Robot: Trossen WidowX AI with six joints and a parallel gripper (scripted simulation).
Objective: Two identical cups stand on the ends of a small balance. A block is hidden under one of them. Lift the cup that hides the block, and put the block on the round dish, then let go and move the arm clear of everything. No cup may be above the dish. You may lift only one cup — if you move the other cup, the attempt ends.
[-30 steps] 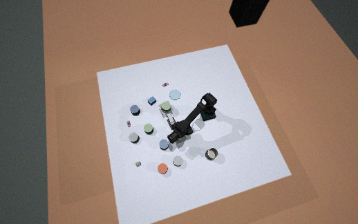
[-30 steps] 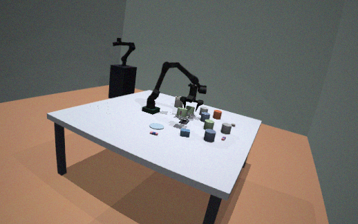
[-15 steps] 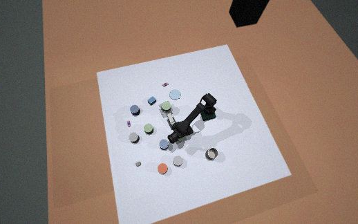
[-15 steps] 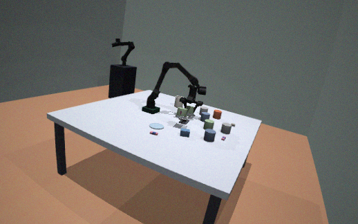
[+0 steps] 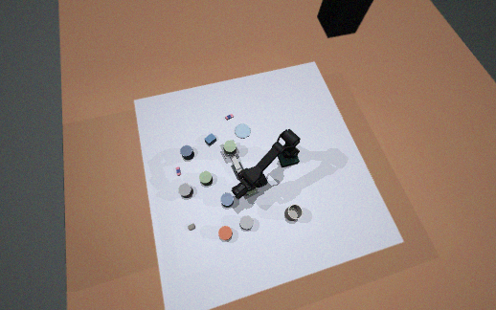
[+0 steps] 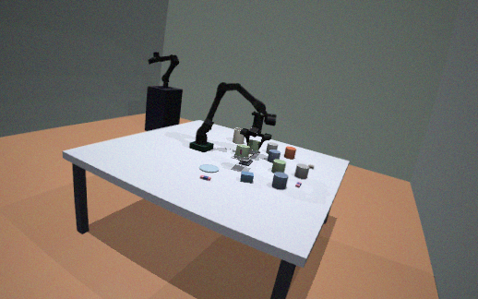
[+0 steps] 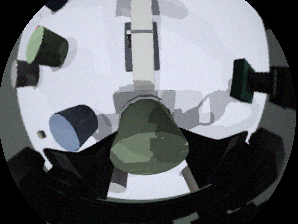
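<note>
My gripper tip is now 1 cm above the grey block. Also, from my gripper tip: beige cup (20 cm behind, 19 cm to the left, 1 cm below); pale blue round dish (39 cm to the right, 6 cm behind, 5 cm below); orange cup (19 cm ahead, 18 cm to the left, 2 cm below).
</note>
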